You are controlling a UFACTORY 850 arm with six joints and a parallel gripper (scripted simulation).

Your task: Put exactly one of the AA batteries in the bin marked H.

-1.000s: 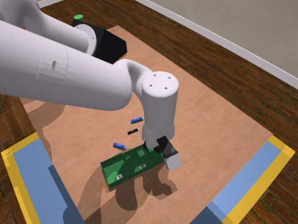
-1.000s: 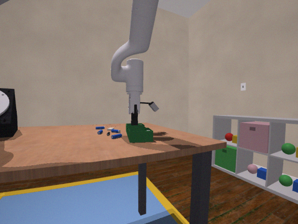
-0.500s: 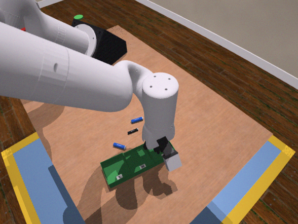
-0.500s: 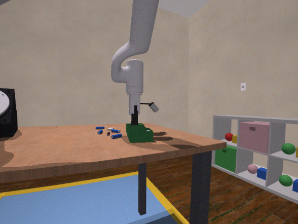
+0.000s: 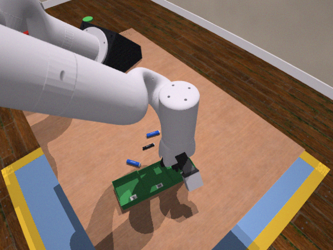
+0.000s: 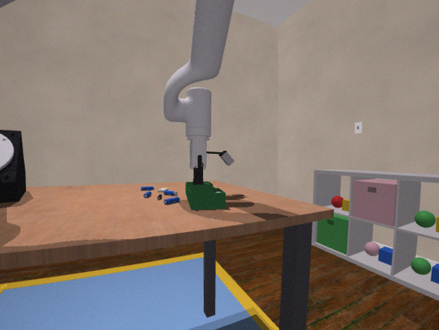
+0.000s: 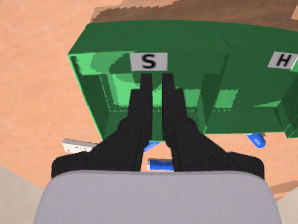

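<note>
My gripper is now 12 cm past the blue battery, 8 cm to the left of it and 3 cm above it. The rest, counted from my hand: green three-compartment bin (3 cm behind, 7 cm to the right, 2 cm below); then white domino (8 cm behind, 14 cm to the left, 3 cm below); then thin black battery (13 cm behind, 3 cm below).
</note>
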